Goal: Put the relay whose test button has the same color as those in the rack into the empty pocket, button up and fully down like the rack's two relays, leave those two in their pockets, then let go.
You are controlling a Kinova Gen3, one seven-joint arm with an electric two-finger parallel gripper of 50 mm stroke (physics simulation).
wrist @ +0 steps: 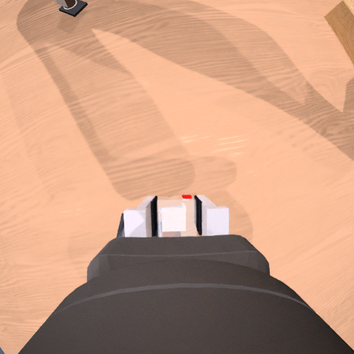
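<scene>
My gripper [175, 209] is at the lower middle of the wrist view, shut on a pale relay [173, 219]. The relay sits between the two black finger pads, and its small red test button [186, 197] shows at the far edge, toward the right finger. The relay's lower part is hidden. The rack, its two relays and the empty pocket cannot be made out in this view.
A small black square base [73, 9] with a brown and white part on it is cut off at the top left. A wooden block [345, 25] is at the top right. A dark edge [120, 226] shows behind the left finger. Arm shadows cross the wooden table [300, 210].
</scene>
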